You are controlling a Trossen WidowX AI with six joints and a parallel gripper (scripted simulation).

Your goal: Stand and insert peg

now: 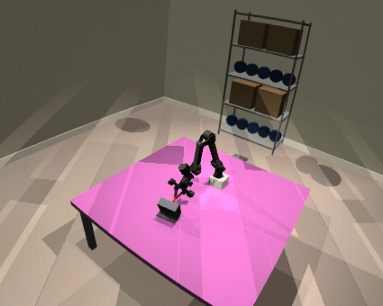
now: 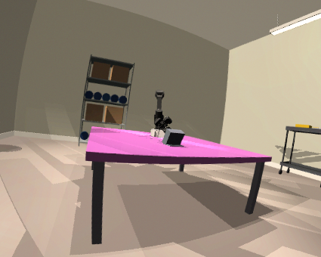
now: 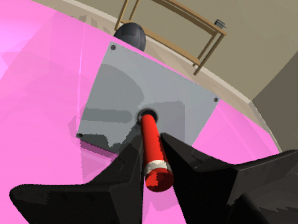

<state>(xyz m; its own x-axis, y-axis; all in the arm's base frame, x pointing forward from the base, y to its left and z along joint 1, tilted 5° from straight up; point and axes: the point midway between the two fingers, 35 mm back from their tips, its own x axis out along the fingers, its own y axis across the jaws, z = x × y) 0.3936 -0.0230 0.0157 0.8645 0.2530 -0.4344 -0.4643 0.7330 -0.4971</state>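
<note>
The dark panel block is 70 mm ahead of my gripper tip, 30 mm below it and 20 mm to the left of it. Round my gripper tip: red peg (20 mm behind, 10 mm to the right, 10 mm above).
</note>
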